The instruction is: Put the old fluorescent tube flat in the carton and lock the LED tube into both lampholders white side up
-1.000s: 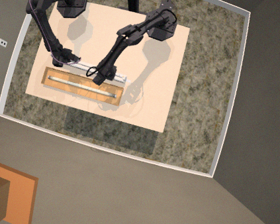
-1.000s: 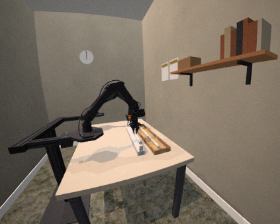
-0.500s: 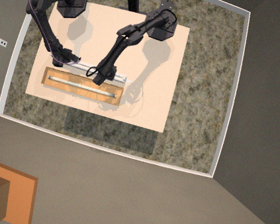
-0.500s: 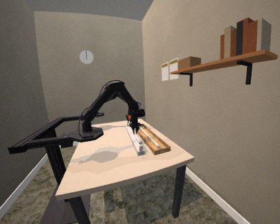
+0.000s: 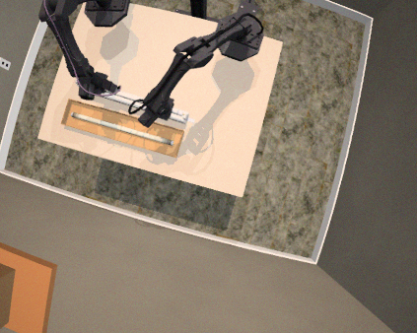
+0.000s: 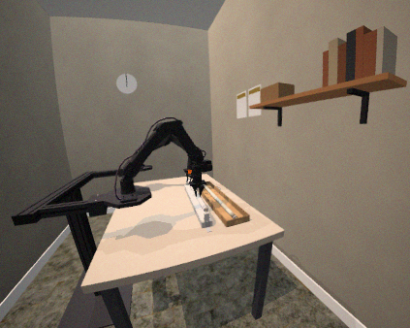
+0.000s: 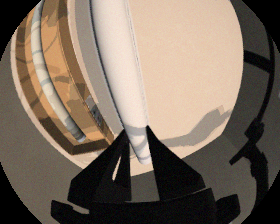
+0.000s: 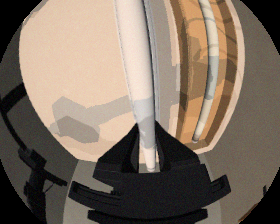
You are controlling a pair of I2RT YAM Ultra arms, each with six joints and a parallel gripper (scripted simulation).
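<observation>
My right gripper is now 10 mm short of the LED tube, 120 mm to the right of it and 10 mm above it. The rest, counted from my right hand: carton: 160 mm ahead, 100 mm to the left, 90 mm below; then light fixture: 120 mm to the left, 50 mm below; then old fluorescent tube: 160 mm ahead, 100 mm to the left, 90 mm below.
</observation>
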